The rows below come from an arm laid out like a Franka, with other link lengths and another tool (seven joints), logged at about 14 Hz.
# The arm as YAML. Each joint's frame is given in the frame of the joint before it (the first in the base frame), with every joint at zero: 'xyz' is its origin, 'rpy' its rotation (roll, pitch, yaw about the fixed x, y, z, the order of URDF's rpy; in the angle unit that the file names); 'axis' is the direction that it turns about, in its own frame. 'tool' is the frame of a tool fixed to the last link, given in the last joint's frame.
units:
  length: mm
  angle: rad
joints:
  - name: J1
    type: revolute
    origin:
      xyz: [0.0, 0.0, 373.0]
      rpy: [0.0, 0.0, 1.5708]
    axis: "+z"
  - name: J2
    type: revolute
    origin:
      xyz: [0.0, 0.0, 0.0]
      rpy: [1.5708, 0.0, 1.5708]
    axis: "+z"
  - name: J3
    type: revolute
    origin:
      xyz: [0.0, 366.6, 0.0]
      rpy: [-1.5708, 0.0, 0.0]
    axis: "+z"
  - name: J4
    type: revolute
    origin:
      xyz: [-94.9, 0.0, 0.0]
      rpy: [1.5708, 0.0, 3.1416]
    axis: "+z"
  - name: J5
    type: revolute
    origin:
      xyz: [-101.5, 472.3, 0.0]
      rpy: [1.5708, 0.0, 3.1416]
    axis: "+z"
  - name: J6
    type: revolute
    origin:
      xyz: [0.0, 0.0, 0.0]
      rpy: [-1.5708, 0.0, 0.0]
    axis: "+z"
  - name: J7
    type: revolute
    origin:
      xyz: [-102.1, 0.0, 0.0]
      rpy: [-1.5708, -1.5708, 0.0]
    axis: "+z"
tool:
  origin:
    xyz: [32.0, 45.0, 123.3]
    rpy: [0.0, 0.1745, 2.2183]
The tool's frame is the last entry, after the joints.
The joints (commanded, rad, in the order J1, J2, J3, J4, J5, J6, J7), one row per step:
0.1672 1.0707 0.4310 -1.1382 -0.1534 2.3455 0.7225
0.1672 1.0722 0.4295 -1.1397 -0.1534 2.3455 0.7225
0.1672 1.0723 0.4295 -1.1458 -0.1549 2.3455 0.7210
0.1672 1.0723 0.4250 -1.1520 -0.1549 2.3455 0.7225
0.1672 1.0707 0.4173 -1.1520 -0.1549 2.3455 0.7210
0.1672 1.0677 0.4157 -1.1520 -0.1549 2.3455 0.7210
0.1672 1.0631 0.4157 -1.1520 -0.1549 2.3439 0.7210
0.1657 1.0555 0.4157 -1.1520 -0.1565 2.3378 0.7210
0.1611 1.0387 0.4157 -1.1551 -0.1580 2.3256 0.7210
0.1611 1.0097 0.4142 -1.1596 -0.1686 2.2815 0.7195
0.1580 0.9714 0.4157 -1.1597 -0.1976 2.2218 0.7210
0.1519 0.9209 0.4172 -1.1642 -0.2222 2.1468 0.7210
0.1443 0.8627 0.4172 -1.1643 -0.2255 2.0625 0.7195
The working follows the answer.
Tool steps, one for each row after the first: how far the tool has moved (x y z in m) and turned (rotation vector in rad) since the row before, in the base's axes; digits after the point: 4 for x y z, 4 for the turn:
-0.0005 -0.0007 -0.0023 -0.0021 0.0026 -0.0002
-0.0021 0.0002 -0.0031 -0.0033 0.0042 0.0044
-0.0012 -0.0020 -0.0039 -0.0060 0.0051 -0.0013
0.0020 -0.0042 -0.0004 -0.0065 -0.0031 -0.0023
0.0009 -0.0008 0.0022 -0.0009 -0.0032 -0.0008
0.0006 0.0001 0.0038 0.0001 -0.0031 0.0004
0.0013 -0.0013 0.0060 -0.0025 -0.0030 0.0007
0.0022 -0.0035 0.0118 -0.0048 -0.0040 0.0000
-0.0012 -0.0022 0.0188 -0.0256 0.0078 0.0169
0.0001 -0.0050 0.0281 -0.0413 0.0003 0.0213
-0.0017 -0.0082 0.0353 -0.0471 0.0069 0.0183
-0.0027 -0.0102 0.0433 -0.0353 0.0135 0.0051

Tool pose at each row, in the base's axes (x y z in m, rotation vector in rad; rounded; the steps above come from the unrounded poses):
0.7901 0.3907 0.1980 -1.2447 -2.5743 -0.5657
0.7896 0.3899 0.1957 -1.2455 -2.5734 -0.5613
0.7876 0.3902 0.1926 -1.2404 -2.5741 -0.5532
0.7863 0.3882 0.1887 -1.2439 -2.5727 -0.5423
0.7883 0.3840 0.1883 -1.2491 -2.5780 -0.5372
0.7892 0.3833 0.1905 -1.2506 -2.5807 -0.5387
0.7898 0.3834 0.1943 -1.2503 -2.5834 -0.5411
0.7911 0.3821 0.2002 -1.2502 -2.5877 -0.5401
0.7933 0.3786 0.2120 -1.2519 -2.5938 -0.5373
0.7920 0.3764 0.2308 -1.2362 -2.6104 -0.4967
0.7921 0.3714 0.2589 -1.2194 -2.6435 -0.4408
0.7904 0.3632 0.2941 -1.2068 -2.6714 -0.3726
0.7876 0.3531 0.3374 -1.2078 -2.6800 -0.3167

